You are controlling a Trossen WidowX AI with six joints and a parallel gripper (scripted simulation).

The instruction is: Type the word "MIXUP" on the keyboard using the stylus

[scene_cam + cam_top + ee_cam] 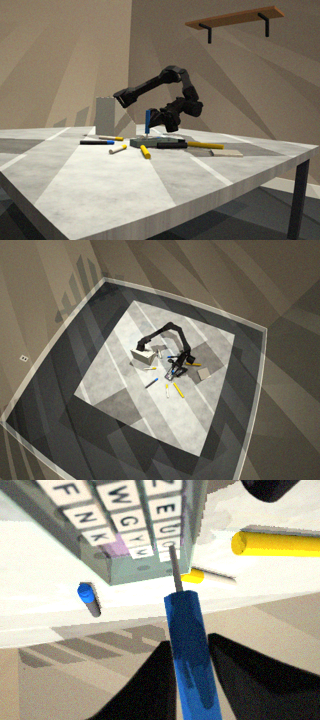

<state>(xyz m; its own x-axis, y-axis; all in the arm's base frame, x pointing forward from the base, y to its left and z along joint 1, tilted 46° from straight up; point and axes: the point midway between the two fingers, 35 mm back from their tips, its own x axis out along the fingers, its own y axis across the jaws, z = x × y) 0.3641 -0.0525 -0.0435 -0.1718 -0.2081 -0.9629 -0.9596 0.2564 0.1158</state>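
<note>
Right now the black cylinder is 8 cm ahead of my gripper tip, 7 cm below it and 6 cm to the left of it. From my gripper tip the other things lie so: yellow marker: 18 cm to the left, 16 cm ahead, 7 cm below; blue stylus: 1 cm below; notepad: 29 cm ahead, 12 cm to the left, 8 cm below.
</note>
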